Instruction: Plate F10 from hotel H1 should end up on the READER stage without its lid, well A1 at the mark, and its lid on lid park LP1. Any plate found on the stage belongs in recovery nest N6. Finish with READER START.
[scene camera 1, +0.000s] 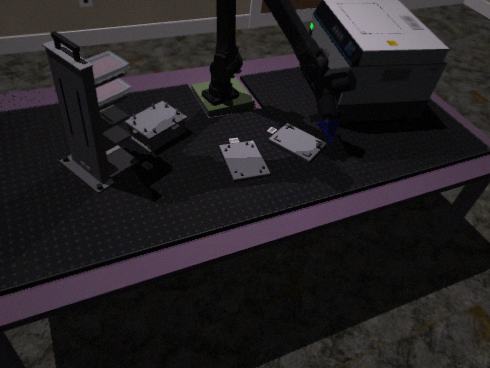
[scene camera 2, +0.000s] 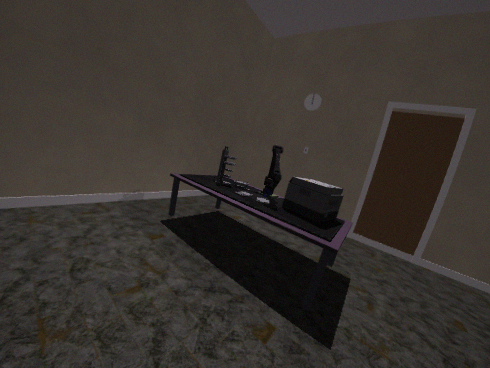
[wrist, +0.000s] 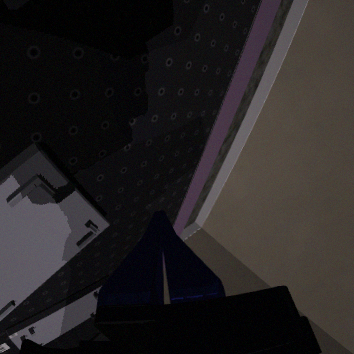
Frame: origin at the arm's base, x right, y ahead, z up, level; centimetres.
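Seen in the pictures: gripper, between the fingertips: (scene camera 1: 331, 142) (scene camera 2: 264, 197) (wrist: 159, 216); arm's base, origin of its link: (scene camera 1: 220, 95) (scene camera 2: 266, 193).
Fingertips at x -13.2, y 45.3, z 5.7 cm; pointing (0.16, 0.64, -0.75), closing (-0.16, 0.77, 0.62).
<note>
Pixels of each thing's top centre, then the offset from my fingertips to it. "spot": a spot on its surface instead.
- pale flat pad, a spot on its surface: (wrist: 32, 240) (scene camera 1: 305, 144) spot: dz -5.6, dx +2.9, dy -8.0 cm
- second pale pad, a spot on its surface: (wrist: 75, 316) (scene camera 1: 243, 163) spot: dz -5.9, dx +26.8, dy -10.6 cm
- reader, centre of its top: (scene camera 1: 380, 22) (scene camera 2: 318, 182) dz +22.9, dx -38.3, dy -23.4 cm
- raised pale platform, centre of its top: (scene camera 1: 155, 114) dz +0.8, dx +43.4, dy -37.8 cm
My gripper (scene camera 1: 330, 139) (wrist: 159, 216) is shut and empty, its blue fingertips together just right of a pale flat pad (scene camera 1: 297, 142) (wrist: 32, 240) with corner brackets. A second pale pad (scene camera 1: 244, 161) (wrist: 75, 316) with pegs lies to its left. Small labels by both are unreadable. A dark upright hotel (scene camera 1: 75, 107) (scene camera 2: 222, 167) stands at the left. Two pinkish plates, an upper one (scene camera 1: 110, 65) and a lower one (scene camera 1: 113, 91), show behind it; their names and lids cannot be made out. The reader (scene camera 1: 400, 82) (scene camera 2: 312, 196) stands at the right with a green light. No stage can be told for certain.
A raised pale platform (scene camera 1: 156, 119) with pegs stands between the hotel and the green arm base (scene camera 1: 202, 95). The reader's bulk rises close behind and right of my gripper. The purple table edge (scene camera 1: 250, 239) (wrist: 220, 135) runs along the front and back.
</note>
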